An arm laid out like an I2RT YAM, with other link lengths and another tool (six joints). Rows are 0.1 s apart.
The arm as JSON. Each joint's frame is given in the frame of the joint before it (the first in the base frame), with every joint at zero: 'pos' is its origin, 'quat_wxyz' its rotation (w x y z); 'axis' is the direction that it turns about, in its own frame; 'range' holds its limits. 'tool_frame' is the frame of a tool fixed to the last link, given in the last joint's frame.
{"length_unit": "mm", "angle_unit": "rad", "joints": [
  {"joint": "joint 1", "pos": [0.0, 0.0, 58.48], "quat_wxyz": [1.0, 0.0, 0.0, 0.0], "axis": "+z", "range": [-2.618, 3.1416]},
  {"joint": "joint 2", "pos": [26.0, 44.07, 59.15], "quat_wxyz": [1.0, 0.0, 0.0, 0.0], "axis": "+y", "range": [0.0, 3.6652]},
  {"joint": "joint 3", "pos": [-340.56, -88.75, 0.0], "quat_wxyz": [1.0, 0.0, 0.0, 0.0], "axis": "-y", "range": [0.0, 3.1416]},
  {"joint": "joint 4", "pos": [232.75, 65.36, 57.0], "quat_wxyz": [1.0, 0.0, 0.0, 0.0], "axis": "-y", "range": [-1.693, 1.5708]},
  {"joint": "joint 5", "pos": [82.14, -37.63, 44.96], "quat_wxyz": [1.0, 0.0, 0.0, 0.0], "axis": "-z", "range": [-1.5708, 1.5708]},
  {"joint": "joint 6", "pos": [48.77, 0.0, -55.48], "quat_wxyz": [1.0, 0.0, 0.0, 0.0], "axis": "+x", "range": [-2.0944, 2.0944]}
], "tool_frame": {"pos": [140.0, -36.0, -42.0], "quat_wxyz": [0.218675, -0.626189, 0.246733, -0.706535]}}
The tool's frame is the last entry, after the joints.
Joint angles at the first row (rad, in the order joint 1, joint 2, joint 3, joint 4, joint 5, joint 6):
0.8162, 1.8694, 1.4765, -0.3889, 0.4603, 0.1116
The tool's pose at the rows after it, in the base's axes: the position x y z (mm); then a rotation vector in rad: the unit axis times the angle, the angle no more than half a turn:
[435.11, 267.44, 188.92, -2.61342, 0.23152, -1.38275]
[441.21, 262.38, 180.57, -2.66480, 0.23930, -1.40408]
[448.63, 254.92, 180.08, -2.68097, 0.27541, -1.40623]
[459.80, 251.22, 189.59, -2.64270, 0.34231, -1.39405]
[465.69, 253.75, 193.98, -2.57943, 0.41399, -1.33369]
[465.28, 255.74, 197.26, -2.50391, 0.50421, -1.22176]
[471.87, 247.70, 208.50, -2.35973, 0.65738, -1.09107]
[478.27, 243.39, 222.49, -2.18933, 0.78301, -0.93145]
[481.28, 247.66, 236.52, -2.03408, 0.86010, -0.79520]
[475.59, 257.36, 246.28, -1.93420, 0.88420, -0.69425]
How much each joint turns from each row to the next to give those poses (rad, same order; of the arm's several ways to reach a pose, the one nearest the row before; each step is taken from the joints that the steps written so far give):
0.0019, 0.0420, 0.0252, -0.0271, 0.0385, -0.0042
-0.0054, 0.0401, 0.0301, -0.0298, 0.0351, -0.0015
-0.0206, 0.0163, 0.0282, -0.0240, 0.0042, 0.0076
-0.0305, 0.0004, 0.0416, -0.0126, -0.0271, 0.0206
-0.0278, -0.0099, 0.0161, 0.0084, -0.0664, 0.0439
-0.0359, -0.0256, -0.0005, 0.0027, -0.1041, 0.0724
-0.0790, -0.0469, -0.0224, 0.0431, -0.1461, 0.1084
-0.0888, -0.0416, -0.0298, 0.0656, -0.1812, 0.1240
-0.0596, -0.0274, -0.0366, 0.0862, -0.1465, 0.1235
-0.0209, -0.0252, -0.0466, 0.0782, -0.0946, 0.0912

